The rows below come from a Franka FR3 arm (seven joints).
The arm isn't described. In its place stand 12 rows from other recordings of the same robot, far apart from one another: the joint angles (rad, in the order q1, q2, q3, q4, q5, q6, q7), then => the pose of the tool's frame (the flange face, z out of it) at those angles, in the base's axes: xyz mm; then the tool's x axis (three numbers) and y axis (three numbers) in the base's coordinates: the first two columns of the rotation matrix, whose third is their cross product.
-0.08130 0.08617 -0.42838 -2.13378 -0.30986 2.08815 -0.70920 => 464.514 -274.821 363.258 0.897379 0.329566 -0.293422 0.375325 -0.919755 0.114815
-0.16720 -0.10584 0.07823 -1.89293 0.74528 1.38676 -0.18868 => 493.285 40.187 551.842 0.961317 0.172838 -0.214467 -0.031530 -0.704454 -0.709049
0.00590 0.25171 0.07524 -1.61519 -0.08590 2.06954 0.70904 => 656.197 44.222 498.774 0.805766 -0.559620 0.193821 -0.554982 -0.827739 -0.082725
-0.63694 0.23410 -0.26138 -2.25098 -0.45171 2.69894 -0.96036 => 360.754 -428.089 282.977 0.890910 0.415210 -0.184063 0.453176 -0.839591 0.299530
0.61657 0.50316 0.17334 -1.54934 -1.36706 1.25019 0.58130 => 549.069 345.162 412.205 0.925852 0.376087 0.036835 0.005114 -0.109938 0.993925
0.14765 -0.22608 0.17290 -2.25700 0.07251 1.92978 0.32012 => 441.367 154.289 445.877 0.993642 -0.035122 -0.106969 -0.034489 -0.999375 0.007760
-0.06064 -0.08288 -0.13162 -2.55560 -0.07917 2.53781 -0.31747 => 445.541 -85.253 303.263 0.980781 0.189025 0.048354 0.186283 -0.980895 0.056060
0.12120 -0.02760 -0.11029 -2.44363 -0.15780 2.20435 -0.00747 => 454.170 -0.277 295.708 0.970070 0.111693 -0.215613 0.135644 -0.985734 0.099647
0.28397 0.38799 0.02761 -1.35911 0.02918 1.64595 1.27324 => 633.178 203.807 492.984 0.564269 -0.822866 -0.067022 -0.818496 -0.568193 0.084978
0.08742 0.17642 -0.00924 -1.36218 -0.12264 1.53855 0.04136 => 604.948 34.472 618.280 0.999430 0.033331 0.005328 0.032416 -0.991782 0.123764
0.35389 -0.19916 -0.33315 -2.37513 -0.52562 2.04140 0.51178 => 459.534 -19.247 389.960 0.979550 -0.200552 0.016178 -0.190489 -0.898499 0.395492
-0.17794 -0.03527 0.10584 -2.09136 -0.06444 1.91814 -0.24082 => 520.328 -41.824 427.522 0.970575 0.189250 -0.148890 0.195147 -0.980432 0.025909
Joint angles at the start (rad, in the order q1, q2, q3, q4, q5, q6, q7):
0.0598 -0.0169 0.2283 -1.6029 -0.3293 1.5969 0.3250
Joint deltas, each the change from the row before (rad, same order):
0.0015 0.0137 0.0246 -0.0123 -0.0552 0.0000 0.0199
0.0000 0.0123 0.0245 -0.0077 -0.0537 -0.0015 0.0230
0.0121 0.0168 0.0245 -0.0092 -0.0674 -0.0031 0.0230
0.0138 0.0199 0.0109 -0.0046 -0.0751 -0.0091 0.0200
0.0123 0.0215 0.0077 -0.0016 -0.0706 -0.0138 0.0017
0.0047 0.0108 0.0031 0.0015 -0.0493 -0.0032 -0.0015
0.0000 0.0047 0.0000 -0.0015 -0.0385 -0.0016 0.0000
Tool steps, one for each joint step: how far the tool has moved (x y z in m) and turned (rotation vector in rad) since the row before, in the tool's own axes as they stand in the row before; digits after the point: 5 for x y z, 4 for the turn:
0.00046 -0.01222 0.00805 -0.0540 0.0031 -0.0150
0.00047 -0.01085 0.00476 -0.0510 0.0088 -0.0087
-0.00025 -0.01696 0.00405 -0.0626 0.0153 -0.0228
0.00219 -0.01056 0.00583 -0.0714 0.0124 -0.0149
0.00280 -0.00886 0.00599 -0.0683 0.0078 -0.0281
0.00302 -0.00184 0.00203 -0.0449 0.0140 -0.0131
0.00214 0.00169 0.00277 -0.0363 0.0093 -0.0038

